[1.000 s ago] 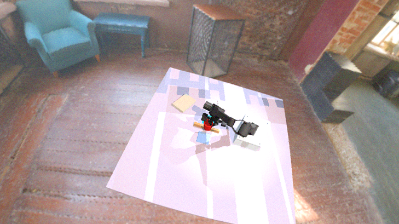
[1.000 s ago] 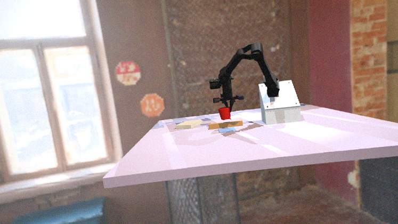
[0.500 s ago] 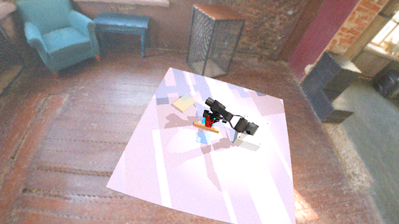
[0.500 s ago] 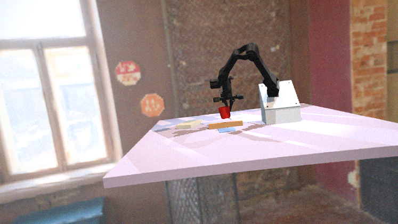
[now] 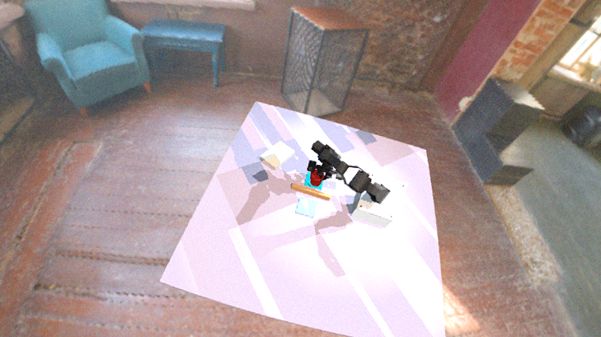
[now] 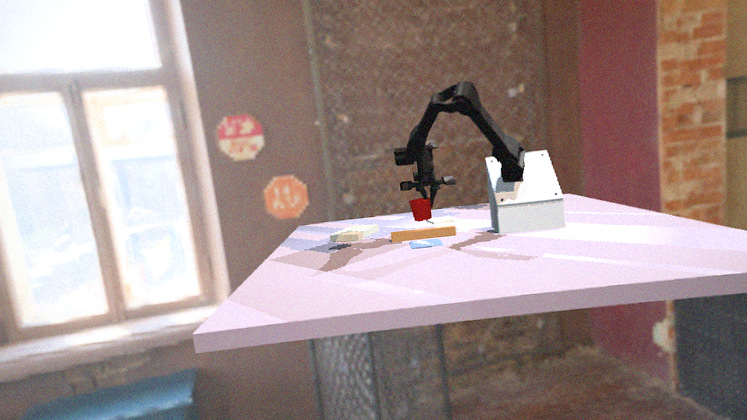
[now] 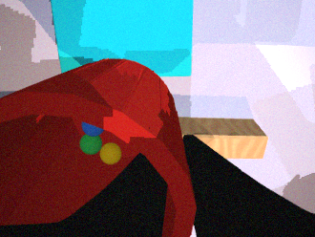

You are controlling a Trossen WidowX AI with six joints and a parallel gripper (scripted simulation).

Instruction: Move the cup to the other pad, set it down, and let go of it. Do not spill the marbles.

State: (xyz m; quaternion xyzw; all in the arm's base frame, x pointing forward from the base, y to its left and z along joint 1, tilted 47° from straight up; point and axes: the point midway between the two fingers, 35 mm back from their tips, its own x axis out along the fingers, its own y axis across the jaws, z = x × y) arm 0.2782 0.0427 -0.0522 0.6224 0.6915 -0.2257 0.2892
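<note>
My gripper tip is 4 cm short of the green marble, 3 cm above it and 2 cm to the right of it. Round my gripper tip: wooden bar 9 cm below, 4 cm to the left, 3 cm ahead; then red cup 3 cm ahead; then yellow marble 3 cm ahead, 2 cm to the left, 2 cm below.
</note>
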